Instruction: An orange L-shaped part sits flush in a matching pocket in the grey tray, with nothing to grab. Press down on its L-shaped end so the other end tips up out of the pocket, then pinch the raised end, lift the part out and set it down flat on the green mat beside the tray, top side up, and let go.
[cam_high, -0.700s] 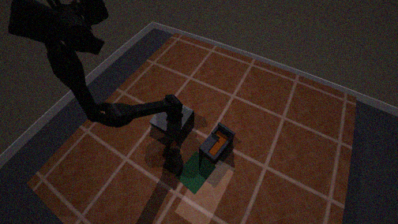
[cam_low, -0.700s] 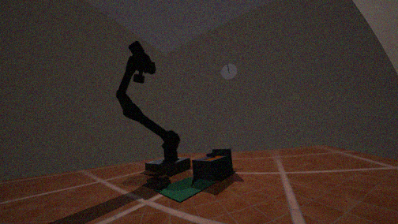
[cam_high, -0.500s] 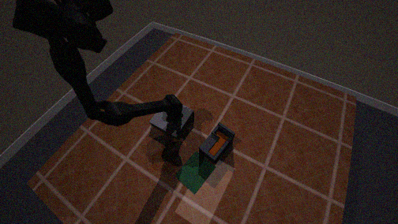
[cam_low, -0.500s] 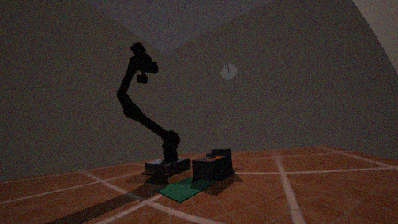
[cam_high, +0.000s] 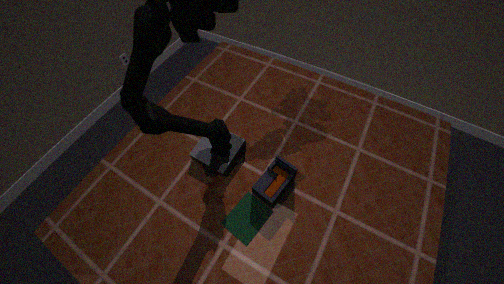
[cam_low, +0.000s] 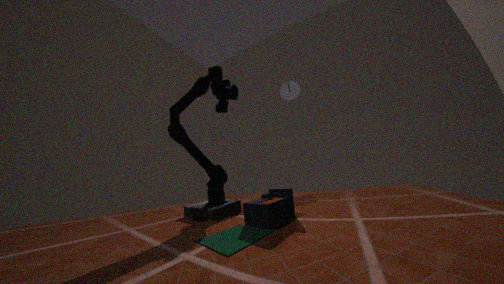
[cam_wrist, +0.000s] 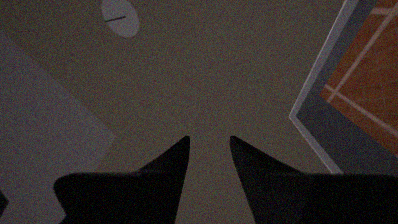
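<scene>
Right now the orange L-shaped part is 310 mm ahead of my gripper tip, 180 mm to the right of it and 540 mm below it. Also, from my gripper tip: green mat (280 mm ahead, 340 mm to the right, 600 mm below).
</scene>
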